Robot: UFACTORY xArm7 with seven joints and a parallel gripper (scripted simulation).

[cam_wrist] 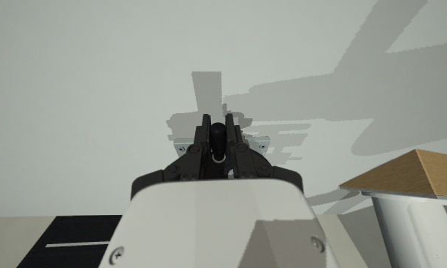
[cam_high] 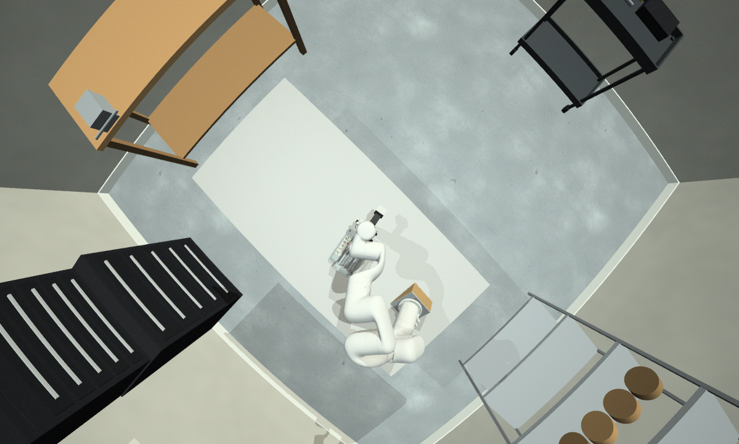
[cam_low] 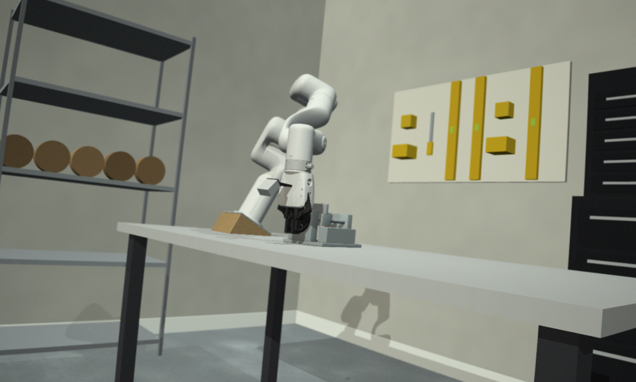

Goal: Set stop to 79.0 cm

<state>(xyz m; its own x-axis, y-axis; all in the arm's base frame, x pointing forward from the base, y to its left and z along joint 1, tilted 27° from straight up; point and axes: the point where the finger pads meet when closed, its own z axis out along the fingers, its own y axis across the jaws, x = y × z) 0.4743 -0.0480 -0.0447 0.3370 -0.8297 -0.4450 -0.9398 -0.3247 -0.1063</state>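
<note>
Now: the black handwheel 20 mm to the left of my hand, 10 mm behind it and 10 mm above it.
</note>
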